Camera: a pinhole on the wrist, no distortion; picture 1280 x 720 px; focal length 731.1 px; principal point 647.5 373.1 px. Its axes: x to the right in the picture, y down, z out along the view. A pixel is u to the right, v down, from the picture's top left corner.
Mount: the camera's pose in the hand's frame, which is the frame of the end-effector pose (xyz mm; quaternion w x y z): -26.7 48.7 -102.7 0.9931 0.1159 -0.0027 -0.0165
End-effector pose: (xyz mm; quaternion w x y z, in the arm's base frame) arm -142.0 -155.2 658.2 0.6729 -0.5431 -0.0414 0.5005
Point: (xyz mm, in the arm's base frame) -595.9 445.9 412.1
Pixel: outside the picture
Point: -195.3 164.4 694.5
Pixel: 1067.4 415.4
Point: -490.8 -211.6 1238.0
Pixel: 49.7 161.5
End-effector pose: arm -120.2 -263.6 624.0 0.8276 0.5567 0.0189 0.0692
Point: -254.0 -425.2 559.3
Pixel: 272.2 52.0
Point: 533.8 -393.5 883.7
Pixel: outside the picture
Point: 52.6 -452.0 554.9
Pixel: 1069.0 71.6
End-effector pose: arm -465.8 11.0 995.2 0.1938 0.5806 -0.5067 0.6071
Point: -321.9 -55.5 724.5
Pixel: 62.1 435.6
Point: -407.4 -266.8 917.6
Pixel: 727.3 648.9
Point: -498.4 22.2 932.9
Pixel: 436.7 520.3
